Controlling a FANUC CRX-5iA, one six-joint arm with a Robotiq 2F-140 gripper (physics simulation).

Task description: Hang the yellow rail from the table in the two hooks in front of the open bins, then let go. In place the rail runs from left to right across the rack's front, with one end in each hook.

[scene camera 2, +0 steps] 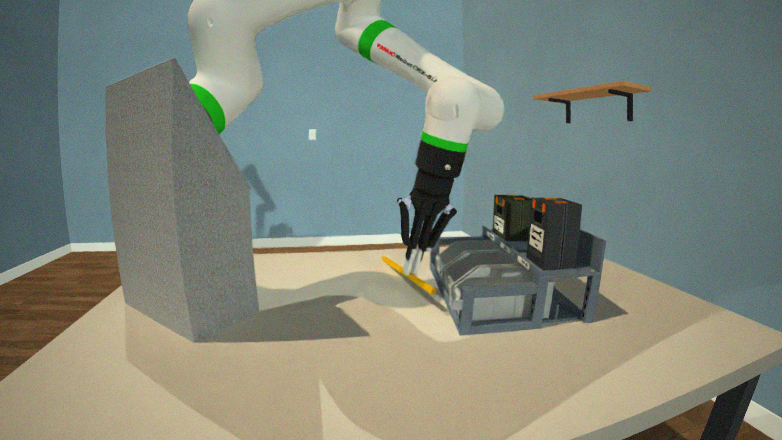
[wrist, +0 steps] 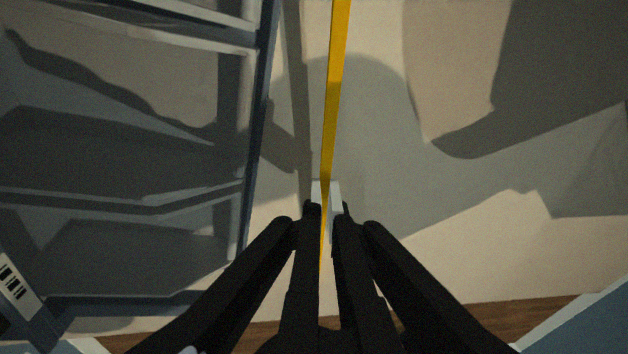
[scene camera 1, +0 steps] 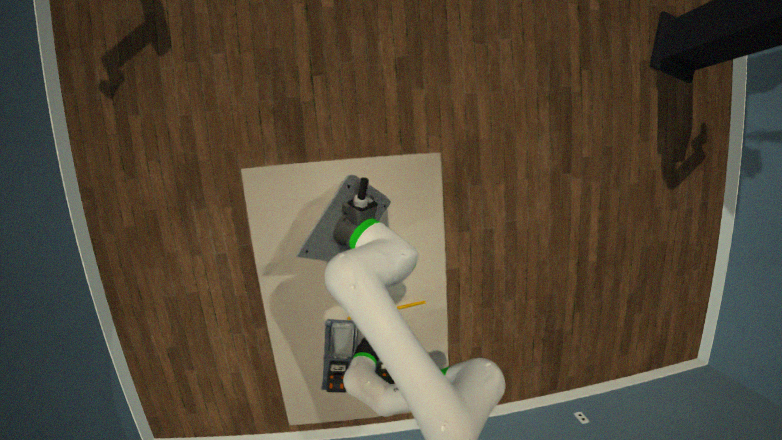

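Observation:
The yellow rail is held off the table, in front of the rack. In the wrist view it runs roughly along the rack's front edge, with a gap between them. My gripper is shut on the rail, pointing down. In scene camera 1 the arm hides the rail's middle. The grey-blue rack stands on the table with see-through open bins at its front. The two hooks cannot be made out clearly.
A dark grey box and a dark green box stand on the rack's rear, upper part. The grey robot pedestal stands on the table, on the side facing the rack's front. A wooden shelf is on the wall.

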